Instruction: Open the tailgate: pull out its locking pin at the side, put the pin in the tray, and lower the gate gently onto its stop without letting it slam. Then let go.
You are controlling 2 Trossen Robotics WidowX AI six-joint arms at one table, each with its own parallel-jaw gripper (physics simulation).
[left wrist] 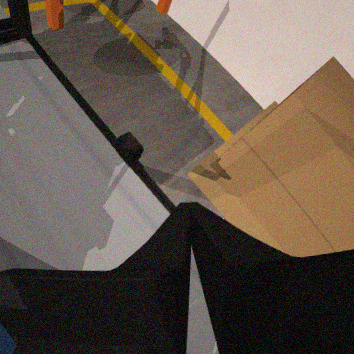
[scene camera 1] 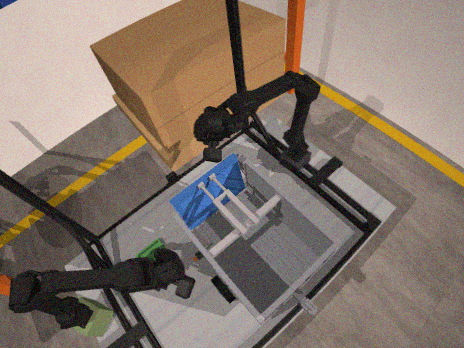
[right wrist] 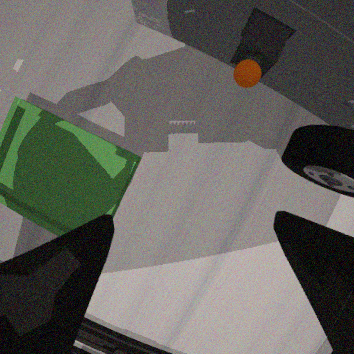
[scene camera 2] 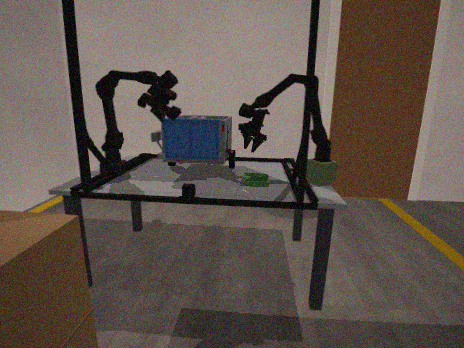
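Note:
The blue tailgate stands upright at the end of the grey truck bed. The locking pin's orange knob sits at a dark block on the bed's side; its shaft is hidden. The green tray lies on the table beside the truck. My right gripper is open and empty, above the table between tray and wheel, apart from the knob. My left gripper is shut and empty, near the tailgate's top edge at its far end in scene camera 1.
The grey truck bed has side walls and pale bars reaching toward the tailgate. A black wheel is on its near side. A black frame edges the table. Cardboard boxes stand beyond it.

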